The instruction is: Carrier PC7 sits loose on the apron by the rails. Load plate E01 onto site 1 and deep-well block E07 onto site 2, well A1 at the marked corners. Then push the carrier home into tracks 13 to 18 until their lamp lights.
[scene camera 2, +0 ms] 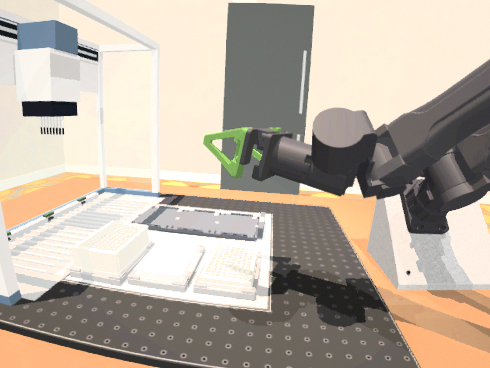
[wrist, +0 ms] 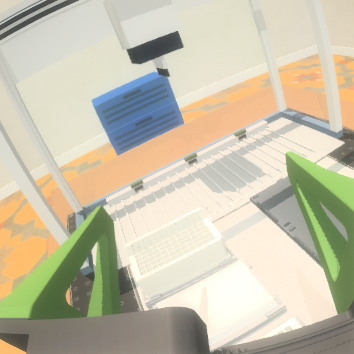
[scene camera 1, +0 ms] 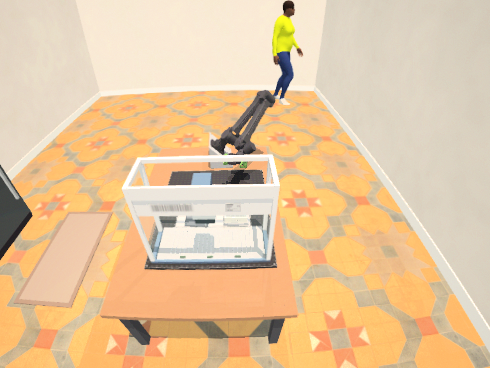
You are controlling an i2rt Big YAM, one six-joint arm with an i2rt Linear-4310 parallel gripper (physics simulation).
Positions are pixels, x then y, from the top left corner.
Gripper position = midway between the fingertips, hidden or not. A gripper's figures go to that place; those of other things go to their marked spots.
My gripper (scene camera 2: 220, 137): 0.45 m from the lens. A carrier plate (scene camera 2: 239, 226): 0.68 m from the lens. A lidded plate (scene camera 2: 169, 260): 0.51 m from the lens. The marked spots on the carrier plate and the lidded plate are 0.24 m apart.
